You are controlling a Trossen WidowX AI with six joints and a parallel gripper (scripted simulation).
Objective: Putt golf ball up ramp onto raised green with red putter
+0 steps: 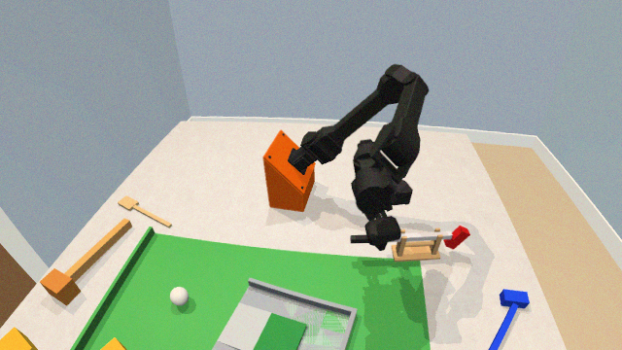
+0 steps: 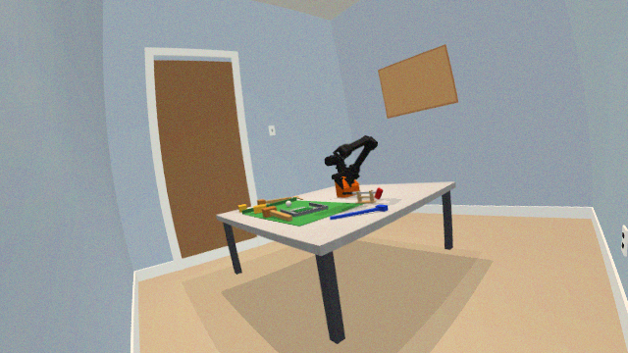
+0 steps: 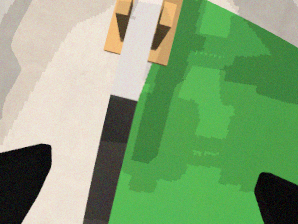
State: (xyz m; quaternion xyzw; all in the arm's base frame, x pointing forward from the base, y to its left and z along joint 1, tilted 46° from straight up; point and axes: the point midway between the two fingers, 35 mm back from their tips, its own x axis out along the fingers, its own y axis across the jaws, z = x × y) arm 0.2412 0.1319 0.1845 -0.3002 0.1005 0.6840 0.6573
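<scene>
My gripper tip is 4 cm past the red putter, 9 cm to the right of it and 4 cm above it. From my gripper tip the other things lie so: green mat (24 cm ahead, 24 cm to the right, 10 cm below); wooden stand (4 cm behind, 11 cm to the left, 6 cm below); blue putter (18 cm ahead, 28 cm to the left, 8 cm below).
</scene>
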